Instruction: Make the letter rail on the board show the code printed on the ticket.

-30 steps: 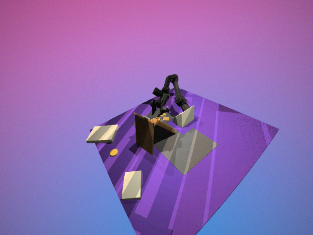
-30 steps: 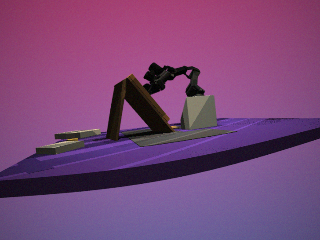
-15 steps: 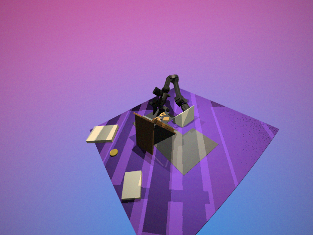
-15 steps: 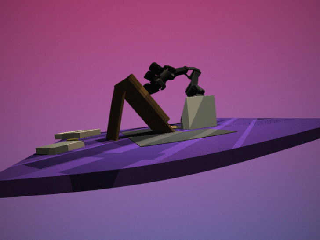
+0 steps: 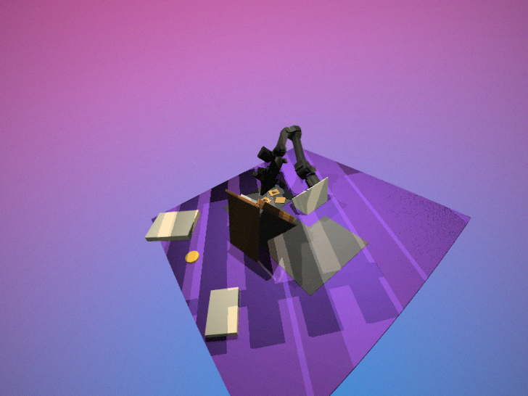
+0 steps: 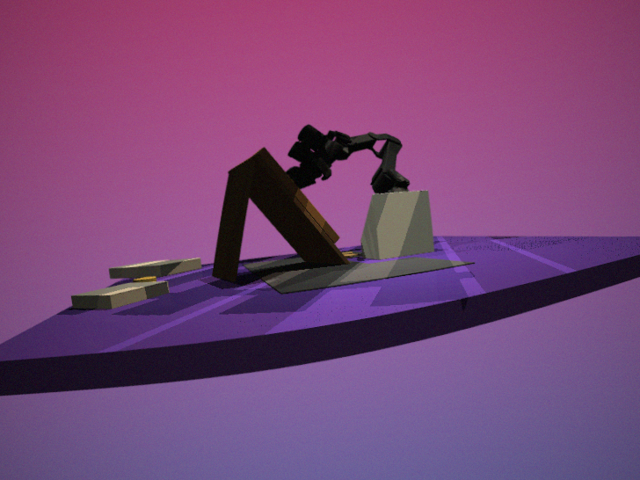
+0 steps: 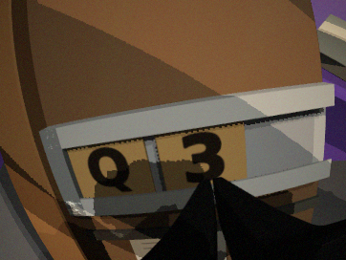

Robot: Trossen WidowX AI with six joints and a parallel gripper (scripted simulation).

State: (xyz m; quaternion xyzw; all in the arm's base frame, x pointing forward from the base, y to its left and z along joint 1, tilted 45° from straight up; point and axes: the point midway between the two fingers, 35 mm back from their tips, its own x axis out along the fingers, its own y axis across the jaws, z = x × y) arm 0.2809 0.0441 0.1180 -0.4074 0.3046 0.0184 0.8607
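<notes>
My gripper tip is 30 mm short of the letter tile, 10 mm to the right of it and 30 mm above it. Round my gripper tip: white ticket: 30 mm behind, 20 mm to the left, 110 mm below; grey mat: 110 mm behind, 60 mm to the left, 200 mm below; yellow disc: 430 mm ahead, 50 mm to the right, 190 mm below.
</notes>
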